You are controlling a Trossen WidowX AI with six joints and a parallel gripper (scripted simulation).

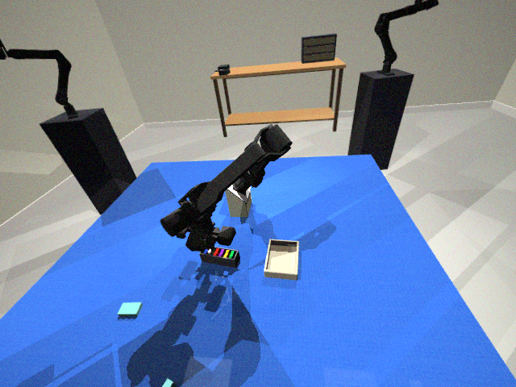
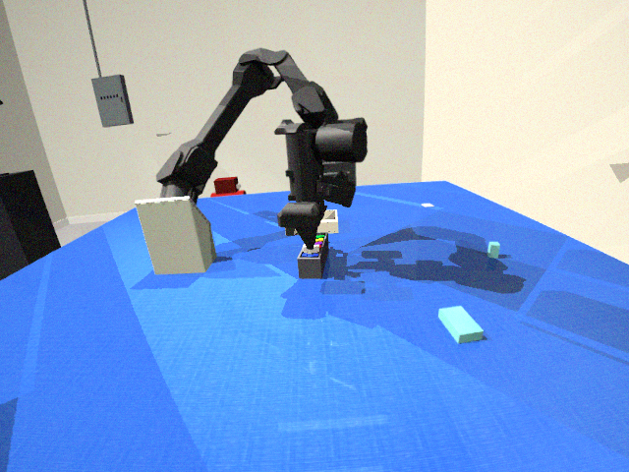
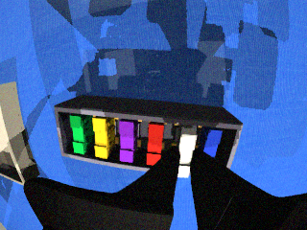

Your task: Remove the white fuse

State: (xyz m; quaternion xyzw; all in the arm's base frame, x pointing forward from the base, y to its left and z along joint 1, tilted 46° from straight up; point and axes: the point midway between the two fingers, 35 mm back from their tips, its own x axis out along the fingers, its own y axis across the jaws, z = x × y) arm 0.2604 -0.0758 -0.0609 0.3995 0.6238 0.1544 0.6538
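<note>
My gripper tip is 4 cm short of the beige tray, 24 cm to the right of it and 4 cm above it. From my gripper tip the other things lie so: white fuse 1 cm below; small green block 35 cm ahead, 5 cm to the right, 3 cm below; pale green flat block 16 cm ahead, 22 cm to the right, 4 cm below.
</note>
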